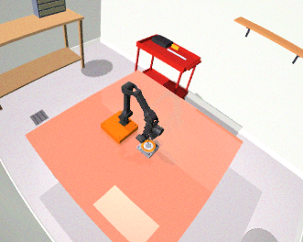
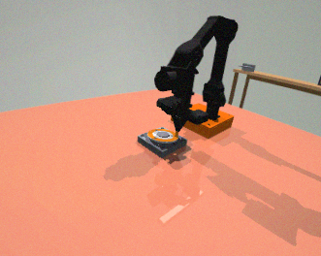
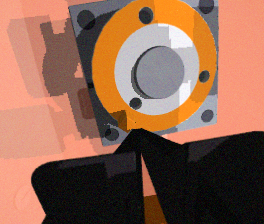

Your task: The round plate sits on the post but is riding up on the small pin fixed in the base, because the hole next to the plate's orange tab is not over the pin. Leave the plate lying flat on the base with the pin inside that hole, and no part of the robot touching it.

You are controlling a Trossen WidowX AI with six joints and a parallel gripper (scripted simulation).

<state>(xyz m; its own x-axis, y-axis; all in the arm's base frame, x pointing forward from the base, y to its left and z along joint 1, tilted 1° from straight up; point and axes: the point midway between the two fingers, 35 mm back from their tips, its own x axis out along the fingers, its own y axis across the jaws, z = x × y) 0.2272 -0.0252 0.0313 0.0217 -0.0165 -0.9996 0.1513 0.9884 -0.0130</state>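
Right now the square grey base is 40 mm ahead of my gripper tip, 30 mm to the right of it and 20 mm below it.
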